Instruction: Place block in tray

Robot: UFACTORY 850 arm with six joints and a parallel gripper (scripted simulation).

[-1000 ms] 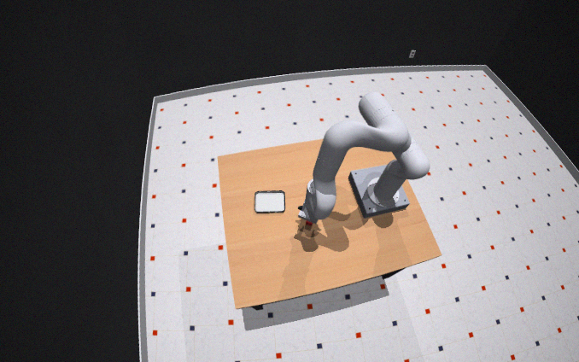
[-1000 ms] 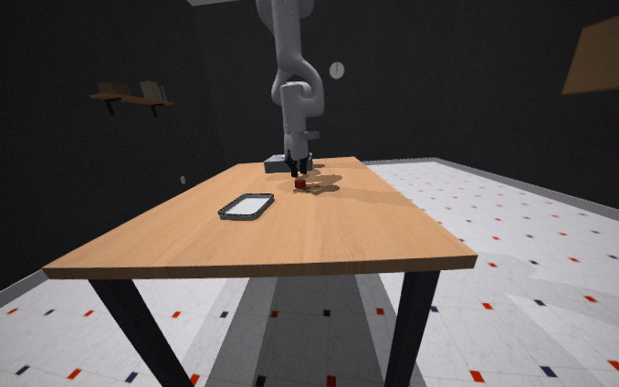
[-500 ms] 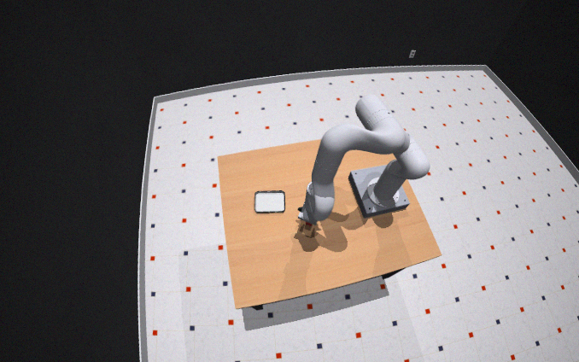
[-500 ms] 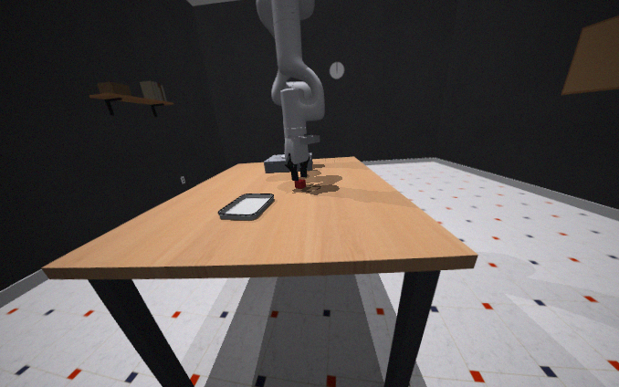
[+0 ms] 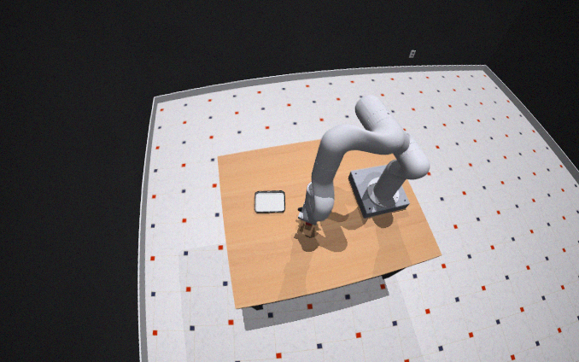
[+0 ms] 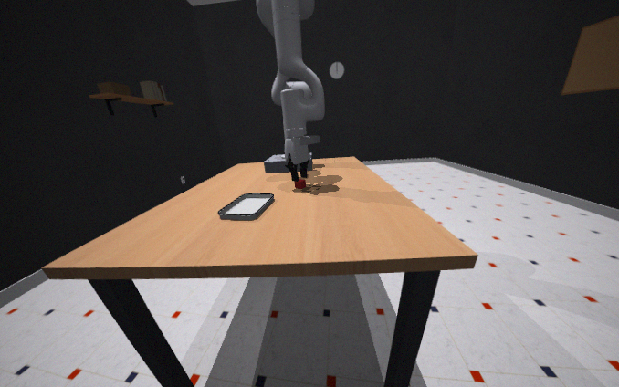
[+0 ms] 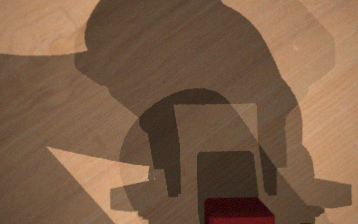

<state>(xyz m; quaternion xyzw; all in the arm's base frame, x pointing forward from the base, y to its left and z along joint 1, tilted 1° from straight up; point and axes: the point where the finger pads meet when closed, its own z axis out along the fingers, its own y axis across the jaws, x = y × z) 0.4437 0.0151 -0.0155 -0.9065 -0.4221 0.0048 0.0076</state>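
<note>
Right now my hand is 4 cm above the red block. Round my hand: white tray (17 cm ahead, 18 cm to the right, 4 cm below).
</note>
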